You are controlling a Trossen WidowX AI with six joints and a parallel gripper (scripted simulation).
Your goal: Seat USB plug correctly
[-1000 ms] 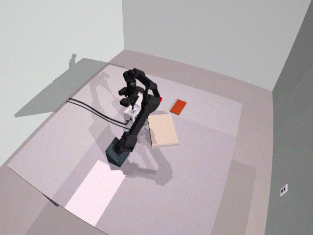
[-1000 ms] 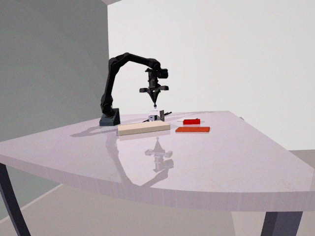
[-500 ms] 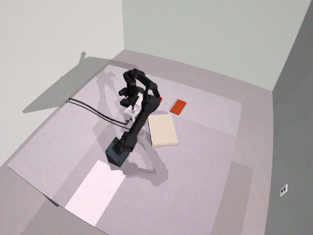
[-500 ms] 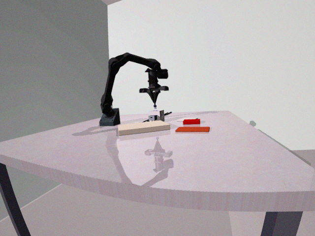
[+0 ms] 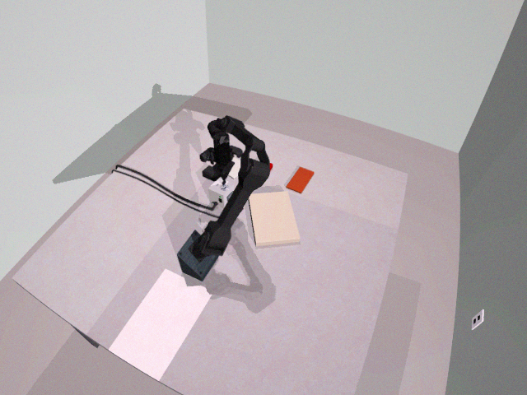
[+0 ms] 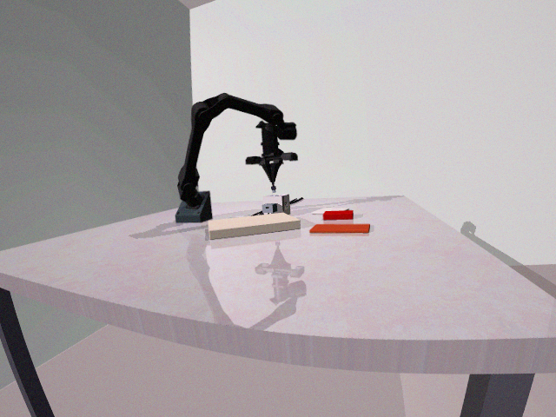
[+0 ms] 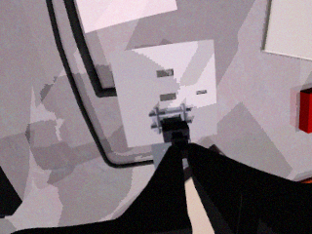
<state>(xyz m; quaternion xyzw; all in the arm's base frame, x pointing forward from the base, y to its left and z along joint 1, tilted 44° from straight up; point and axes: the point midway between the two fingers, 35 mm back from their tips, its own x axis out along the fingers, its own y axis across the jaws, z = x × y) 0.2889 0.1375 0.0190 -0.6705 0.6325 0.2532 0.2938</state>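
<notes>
Now: the dark USB plug 20 mm below my gripper tip. The rest, counted from my gripper tip: flat orange block 280 mm ahead, 210 mm to the right, 120 mm below; then small red block 240 mm ahead, 120 mm below, 40 mm to the right; then beige board 210 mm to the right, 110 mm below, 10 mm ahead.
</notes>
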